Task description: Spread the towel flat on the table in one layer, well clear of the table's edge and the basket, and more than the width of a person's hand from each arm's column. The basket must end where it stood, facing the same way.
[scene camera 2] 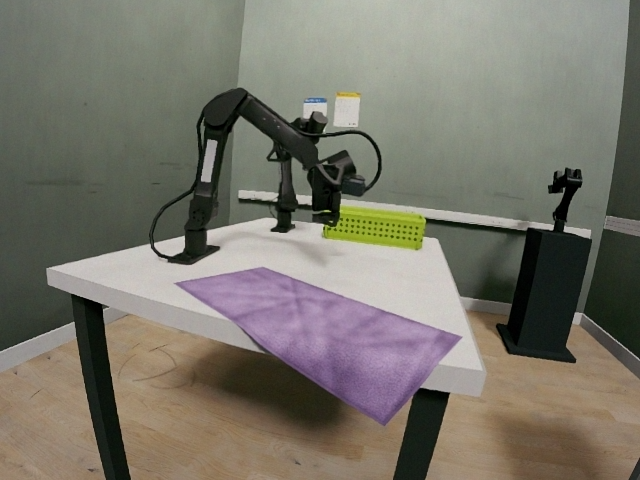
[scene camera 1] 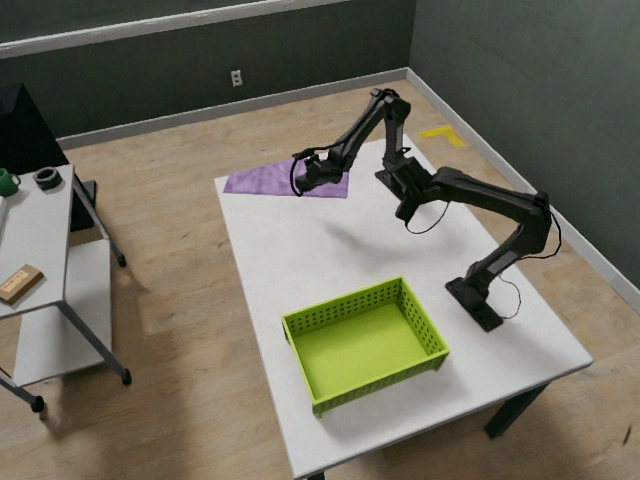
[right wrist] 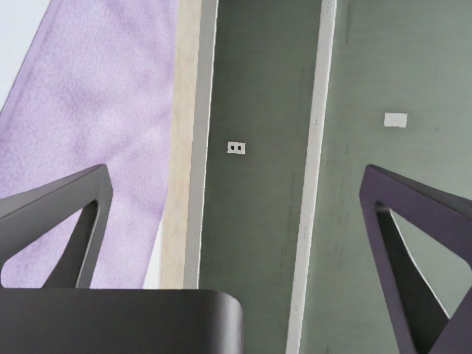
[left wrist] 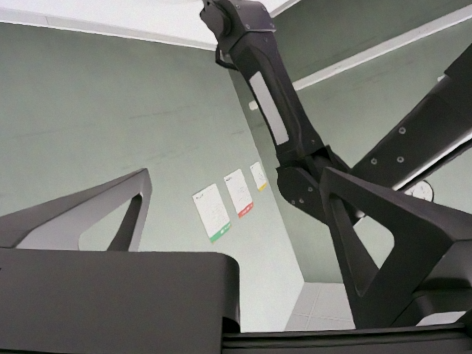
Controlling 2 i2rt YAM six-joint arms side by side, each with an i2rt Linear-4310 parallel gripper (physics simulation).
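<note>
A purple towel (scene camera 1: 258,180) (scene camera 2: 320,330) (right wrist: 100,90) lies across the table's end farthest from the basket. In scene camera 2 a long stretch of it sticks out past the table's edge, with one corner below the tabletop. I cannot tell whether it has one layer. The green basket (scene camera 1: 361,346) (scene camera 2: 374,229) stands upright and empty at the other end. My right gripper (scene camera 1: 302,184) (scene camera 2: 326,219) (right wrist: 236,178) is open and empty, above the table near the towel. My left gripper (scene camera 1: 405,210) (left wrist: 235,177) is open and empty, raised between the two arm columns.
The white table (scene camera 1: 289,248) (scene camera 2: 413,289) carries both arm columns along one long side. The right arm's column (scene camera 2: 196,242) stands near the towel; the left arm's column (scene camera 1: 473,297) stands near the basket. The two arms reach close to each other. A side table (scene camera 1: 36,222) stands apart.
</note>
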